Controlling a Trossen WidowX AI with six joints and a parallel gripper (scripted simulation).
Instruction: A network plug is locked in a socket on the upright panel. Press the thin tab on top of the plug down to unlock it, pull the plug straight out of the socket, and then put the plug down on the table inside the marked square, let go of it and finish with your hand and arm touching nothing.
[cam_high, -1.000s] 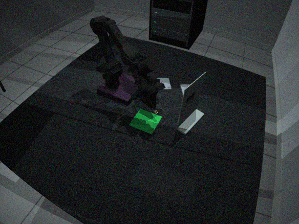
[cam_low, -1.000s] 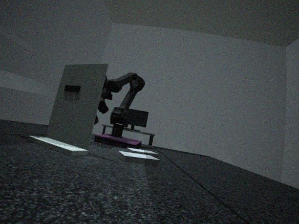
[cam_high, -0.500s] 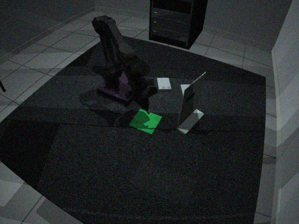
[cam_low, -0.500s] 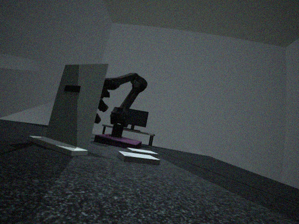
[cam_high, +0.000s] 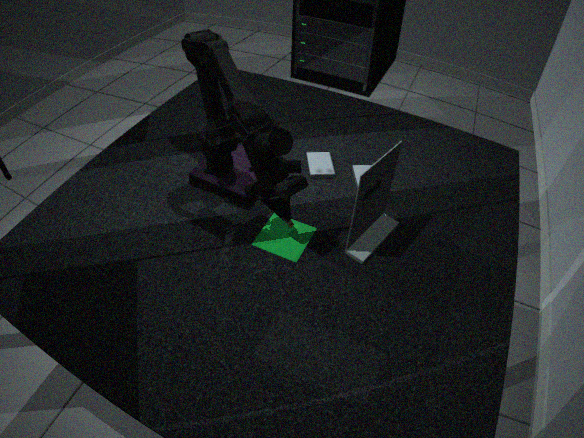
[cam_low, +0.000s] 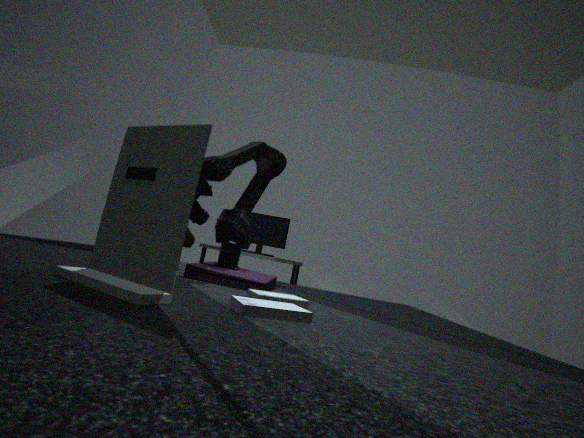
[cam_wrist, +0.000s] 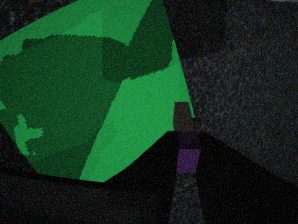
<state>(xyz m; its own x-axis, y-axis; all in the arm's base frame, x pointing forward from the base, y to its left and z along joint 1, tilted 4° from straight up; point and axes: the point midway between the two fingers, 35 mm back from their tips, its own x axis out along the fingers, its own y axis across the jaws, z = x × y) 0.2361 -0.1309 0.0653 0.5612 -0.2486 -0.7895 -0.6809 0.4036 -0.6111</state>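
The green marked square lies 1 cm behind my gripper tip, 1 cm to the left of it and 6 cm below it. The rest, counted from my gripper tip: purple plug (right at my gripper tip); upright grey panel (18 cm ahead, 8 cm to the left, 4 cm above).
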